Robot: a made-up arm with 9 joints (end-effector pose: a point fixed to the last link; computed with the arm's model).
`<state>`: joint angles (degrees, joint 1 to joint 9).
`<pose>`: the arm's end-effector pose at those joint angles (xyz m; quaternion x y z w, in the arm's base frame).
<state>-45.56 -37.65 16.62 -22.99 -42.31 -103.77 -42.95 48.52 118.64</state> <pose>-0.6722 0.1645 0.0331 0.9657 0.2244 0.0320 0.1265</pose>
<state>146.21 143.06 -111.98 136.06 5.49 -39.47 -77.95 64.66 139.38</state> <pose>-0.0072 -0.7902 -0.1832 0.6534 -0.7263 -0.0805 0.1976</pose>
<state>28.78 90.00 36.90 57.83 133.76 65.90 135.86 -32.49 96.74</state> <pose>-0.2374 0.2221 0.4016 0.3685 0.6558 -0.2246 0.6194</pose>
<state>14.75 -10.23 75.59 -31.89 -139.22 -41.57 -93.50 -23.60 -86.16</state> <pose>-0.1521 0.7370 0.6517 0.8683 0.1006 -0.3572 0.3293</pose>
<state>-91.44 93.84 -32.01 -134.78 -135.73 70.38 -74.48 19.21 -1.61</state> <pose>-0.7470 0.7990 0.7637 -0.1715 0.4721 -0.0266 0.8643</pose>
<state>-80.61 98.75 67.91 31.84 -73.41 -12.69 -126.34 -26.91 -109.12</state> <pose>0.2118 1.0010 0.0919 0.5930 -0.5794 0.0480 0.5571</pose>
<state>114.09 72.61 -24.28 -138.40 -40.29 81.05 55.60 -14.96 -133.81</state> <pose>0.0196 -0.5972 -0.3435 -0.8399 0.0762 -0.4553 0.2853</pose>
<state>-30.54 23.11 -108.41 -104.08 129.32 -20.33 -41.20 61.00 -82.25</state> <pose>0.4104 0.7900 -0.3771 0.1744 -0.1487 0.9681 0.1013</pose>
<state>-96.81 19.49 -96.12 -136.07 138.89 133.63 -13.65 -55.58 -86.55</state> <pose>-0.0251 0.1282 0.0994 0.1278 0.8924 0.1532 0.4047</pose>
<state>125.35 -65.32 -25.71 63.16 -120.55 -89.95 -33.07 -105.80 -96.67</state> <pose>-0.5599 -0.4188 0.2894 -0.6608 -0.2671 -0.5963 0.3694</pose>
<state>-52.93 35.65 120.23 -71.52 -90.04 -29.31 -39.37 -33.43 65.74</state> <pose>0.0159 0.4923 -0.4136 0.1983 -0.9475 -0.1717 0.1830</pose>
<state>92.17 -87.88 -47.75 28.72 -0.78 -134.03 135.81 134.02 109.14</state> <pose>-0.7051 -0.0674 -0.2706 -0.2224 0.5085 0.8141 0.1710</pose>
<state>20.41 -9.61 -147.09 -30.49 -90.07 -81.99 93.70 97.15 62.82</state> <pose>0.5774 -0.0187 0.1031 -0.7566 -0.1409 0.6319 0.0921</pose>
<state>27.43 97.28 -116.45 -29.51 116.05 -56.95 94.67 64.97 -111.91</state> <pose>0.1477 -0.3187 0.6859 0.3647 -0.2124 0.0063 0.9066</pose>
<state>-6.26 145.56 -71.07 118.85 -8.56 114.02 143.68 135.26 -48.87</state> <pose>0.1680 0.1846 0.4871 0.3450 -0.3871 -0.8515 0.0777</pose>
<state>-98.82 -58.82 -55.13 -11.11 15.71 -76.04 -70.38 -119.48 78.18</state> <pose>-0.6158 -0.3793 0.5936 -0.0500 0.3962 0.7756 0.4888</pose>
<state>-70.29 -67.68 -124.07 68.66 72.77 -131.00 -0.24 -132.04 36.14</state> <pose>-0.4424 -0.8152 0.3504 -0.4578 0.3192 0.5711 0.6020</pose>
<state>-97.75 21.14 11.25 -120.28 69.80 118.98 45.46 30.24 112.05</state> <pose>0.1751 0.0072 0.6366 -0.1601 -0.7359 -0.5621 0.3418</pose>
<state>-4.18 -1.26 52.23 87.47 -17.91 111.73 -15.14 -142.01 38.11</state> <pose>0.3655 -0.0174 -0.5025 -0.0068 -0.1006 0.8599 0.5003</pose>
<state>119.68 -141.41 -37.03 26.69 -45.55 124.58 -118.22 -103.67 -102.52</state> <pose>-0.7357 -0.0899 0.1001 0.9010 0.1168 0.2565 0.3299</pose>
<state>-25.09 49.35 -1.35 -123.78 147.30 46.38 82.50 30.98 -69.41</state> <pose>0.4655 -0.7846 0.6677 -0.0721 -0.6998 -0.5687 0.4262</pose>
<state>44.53 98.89 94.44 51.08 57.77 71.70 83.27 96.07 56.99</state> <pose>-0.2318 -0.0867 0.9000 0.1904 0.3998 -0.3087 0.8418</pose>
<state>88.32 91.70 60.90 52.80 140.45 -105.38 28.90 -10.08 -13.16</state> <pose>0.0768 0.2209 0.6122 -0.0396 0.7858 -0.6151 0.0514</pose>
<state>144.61 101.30 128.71 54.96 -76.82 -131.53 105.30 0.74 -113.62</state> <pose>-0.1977 -0.8261 -0.4448 -0.2632 -0.6825 -0.5771 0.3632</pose>
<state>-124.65 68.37 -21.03 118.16 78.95 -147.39 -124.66 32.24 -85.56</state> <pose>-0.3453 -0.3584 -0.0791 -0.0753 0.7214 0.3131 0.6131</pose>
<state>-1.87 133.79 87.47 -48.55 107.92 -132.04 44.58 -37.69 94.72</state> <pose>0.0978 0.0848 0.1238 0.2013 0.2975 0.7357 0.5742</pose>
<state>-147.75 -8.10 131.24 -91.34 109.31 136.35 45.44 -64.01 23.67</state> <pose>-0.4150 0.0329 0.0206 0.1610 0.4853 -0.7762 0.3689</pose>
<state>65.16 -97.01 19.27 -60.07 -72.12 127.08 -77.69 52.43 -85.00</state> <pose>-0.9513 -0.9320 0.3543 -0.7798 0.1723 -0.2510 0.5470</pose>
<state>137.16 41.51 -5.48 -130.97 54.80 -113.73 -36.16 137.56 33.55</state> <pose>0.5751 -0.0563 -0.1590 -0.5501 -0.4839 0.3603 0.5773</pose>
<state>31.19 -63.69 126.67 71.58 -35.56 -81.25 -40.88 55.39 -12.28</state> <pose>-0.8626 -0.2384 -0.4258 0.3417 0.5544 0.3147 0.6906</pose>
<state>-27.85 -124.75 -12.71 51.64 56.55 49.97 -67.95 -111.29 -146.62</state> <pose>-0.3022 0.0029 0.3100 0.3962 -0.3530 -0.7620 0.3713</pose>
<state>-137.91 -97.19 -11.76 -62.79 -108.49 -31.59 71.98 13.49 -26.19</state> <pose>-0.2787 0.6828 0.9029 0.8080 0.4344 -0.3810 0.1152</pose>
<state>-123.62 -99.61 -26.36 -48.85 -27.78 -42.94 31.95 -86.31 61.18</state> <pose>-0.7814 0.6521 0.3756 0.1387 0.0161 -0.4681 0.8726</pose>
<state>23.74 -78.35 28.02 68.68 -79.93 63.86 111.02 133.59 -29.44</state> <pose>-0.5493 0.8764 -0.0831 -0.4848 0.6041 -0.6311 0.0434</pose>
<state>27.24 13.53 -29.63 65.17 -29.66 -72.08 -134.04 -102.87 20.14</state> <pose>-0.2530 0.0728 -0.0512 -0.6104 0.0109 -0.0514 0.7904</pose>
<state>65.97 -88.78 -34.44 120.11 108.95 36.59 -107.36 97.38 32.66</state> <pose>-0.7925 -0.0640 0.1740 -0.0914 0.0576 0.0059 0.9941</pose>
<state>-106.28 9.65 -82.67 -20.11 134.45 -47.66 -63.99 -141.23 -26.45</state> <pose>0.1203 0.2994 0.4626 0.2804 0.4426 0.0103 0.8517</pose>
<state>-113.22 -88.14 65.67 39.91 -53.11 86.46 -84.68 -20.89 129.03</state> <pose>-0.7979 -0.3804 -0.0705 0.0210 -0.2840 0.9547 0.0858</pose>
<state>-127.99 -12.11 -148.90 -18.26 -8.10 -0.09 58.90 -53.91 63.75</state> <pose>0.5943 -0.4086 0.6835 0.2326 0.9668 -0.0135 0.1051</pose>
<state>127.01 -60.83 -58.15 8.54 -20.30 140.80 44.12 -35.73 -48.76</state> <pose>-0.3801 0.4157 0.3622 -0.2065 -0.9621 0.1394 0.1113</pose>
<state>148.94 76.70 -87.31 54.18 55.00 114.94 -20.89 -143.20 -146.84</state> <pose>0.0754 0.0545 -0.0269 -0.9031 -0.0206 -0.2293 0.3626</pose>
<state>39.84 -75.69 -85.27 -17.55 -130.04 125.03 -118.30 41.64 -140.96</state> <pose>-0.1880 -0.7537 -0.3217 -0.7293 0.4804 0.1615 0.4596</pose>
